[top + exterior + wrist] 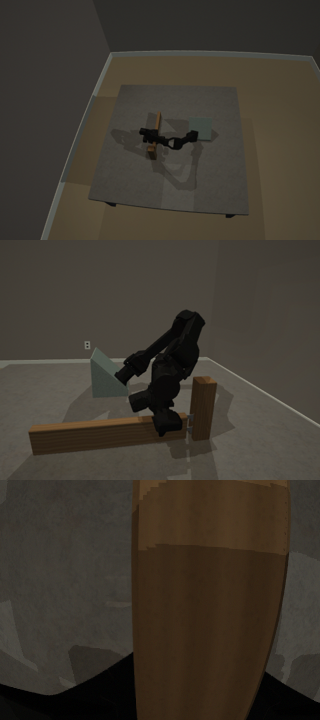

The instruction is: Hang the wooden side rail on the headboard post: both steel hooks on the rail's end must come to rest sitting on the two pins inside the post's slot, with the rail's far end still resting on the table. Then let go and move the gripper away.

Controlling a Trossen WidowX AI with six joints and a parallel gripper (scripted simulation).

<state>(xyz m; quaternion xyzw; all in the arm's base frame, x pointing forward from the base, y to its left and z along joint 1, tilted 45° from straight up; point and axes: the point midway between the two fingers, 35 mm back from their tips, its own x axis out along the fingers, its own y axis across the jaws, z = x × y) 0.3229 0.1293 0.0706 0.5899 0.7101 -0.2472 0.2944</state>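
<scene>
Right now the headboard post is 20 mm behind my gripper tip, 120 mm to the left of it and 60 mm above it.
</scene>
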